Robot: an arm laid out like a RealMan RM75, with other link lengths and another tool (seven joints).
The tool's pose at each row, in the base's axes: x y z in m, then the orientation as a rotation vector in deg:
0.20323 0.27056 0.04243 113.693 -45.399 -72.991
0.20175 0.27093 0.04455 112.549 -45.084 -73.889
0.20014 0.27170 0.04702 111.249 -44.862 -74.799
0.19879 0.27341 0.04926 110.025 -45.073 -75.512
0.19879 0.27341 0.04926 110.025 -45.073 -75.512
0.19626 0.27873 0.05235 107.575 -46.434 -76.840
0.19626 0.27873 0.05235 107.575 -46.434 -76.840
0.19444 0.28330 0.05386 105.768 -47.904 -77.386
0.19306 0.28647 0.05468 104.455 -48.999 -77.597
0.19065 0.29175 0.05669 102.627 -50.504 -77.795
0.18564 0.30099 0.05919 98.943 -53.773 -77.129
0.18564 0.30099 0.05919 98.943 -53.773 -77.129
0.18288 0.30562 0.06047 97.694 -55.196 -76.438
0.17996 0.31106 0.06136 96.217 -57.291 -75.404
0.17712 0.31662 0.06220 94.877 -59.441 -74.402
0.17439 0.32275 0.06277 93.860 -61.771 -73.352
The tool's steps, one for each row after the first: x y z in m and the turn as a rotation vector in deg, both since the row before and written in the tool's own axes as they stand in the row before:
-0.00194 0.00164 0.00061 -0.933 -0.732 0.073
-0.00247 0.00168 0.00060 -0.985 -0.808 0.187
-0.00298 0.00090 0.00031 -0.694 -0.806 0.423
0.00000 0.00000 0.00000 0.000 0.000 0.000
-0.00661 -0.00043 0.00057 -0.836 -1.879 1.288
0.00000 0.00000 0.00000 0.000 0.000 0.000
-0.00496 -0.00121 0.00060 -0.351 -1.266 1.343
-0.00336 -0.00094 0.00065 -0.237 -0.812 1.072
-0.00597 -0.00091 0.00113 -0.328 -1.072 1.524
-0.01012 -0.00212 0.00314 -0.490 -1.572 3.680
0.00000 0.00000 0.00000 0.000 0.000 0.000
-0.00514 -0.00070 0.00194 0.048 -0.359 1.597
-0.00574 -0.00124 0.00211 0.337 -0.462 2.141
-0.00584 -0.00111 0.00208 0.491 -0.501 2.052
-0.00627 -0.00136 0.00203 0.844 -0.507 1.931

